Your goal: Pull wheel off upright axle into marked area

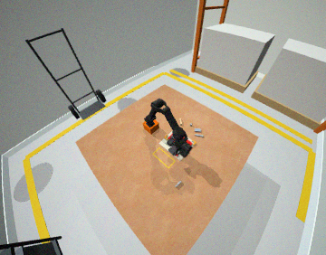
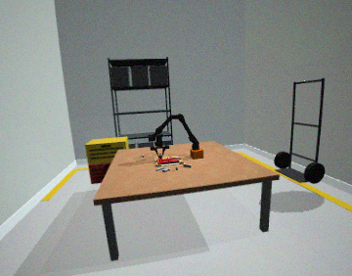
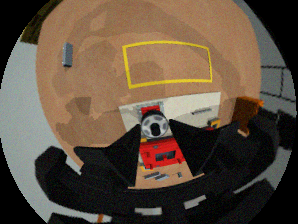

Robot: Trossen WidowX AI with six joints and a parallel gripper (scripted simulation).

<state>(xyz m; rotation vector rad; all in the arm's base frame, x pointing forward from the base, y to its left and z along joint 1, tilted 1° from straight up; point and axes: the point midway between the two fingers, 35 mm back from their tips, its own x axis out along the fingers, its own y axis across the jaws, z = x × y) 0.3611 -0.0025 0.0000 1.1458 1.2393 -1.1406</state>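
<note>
My gripper tip is now right at the small wheel. Also, from my gripper tip: light plate 90 mm to the left, 70 mm behind, 30 mm below.
</note>
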